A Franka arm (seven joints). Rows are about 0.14 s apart.
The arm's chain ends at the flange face. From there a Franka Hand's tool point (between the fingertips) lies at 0.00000 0.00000 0.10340 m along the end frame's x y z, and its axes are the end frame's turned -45 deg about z.
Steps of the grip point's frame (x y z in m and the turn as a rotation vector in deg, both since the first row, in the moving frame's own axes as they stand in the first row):
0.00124, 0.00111, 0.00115, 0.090, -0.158, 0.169
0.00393, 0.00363, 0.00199, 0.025, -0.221, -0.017
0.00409, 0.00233, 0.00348, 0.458, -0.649, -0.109
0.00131, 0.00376, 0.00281, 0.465, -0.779, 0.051
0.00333, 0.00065, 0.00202, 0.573, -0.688, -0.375
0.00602, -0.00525, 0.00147, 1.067, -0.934, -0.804
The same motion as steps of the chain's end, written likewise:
0.00198, -0.00018, 0.00115, -0.048, -0.175, 0.169
0.00566, -0.00046, 0.00199, -0.139, -0.174, -0.017
0.00595, -0.00149, 0.00349, -0.135, -0.783, -0.109
0.00517, 0.00133, 0.00282, -0.222, -0.880, 0.051
0.00442, -0.00205, 0.00203, -0.081, -0.892, -0.375
0.00310, -0.00782, 0.00150, 0.094, -1.415, -0.804

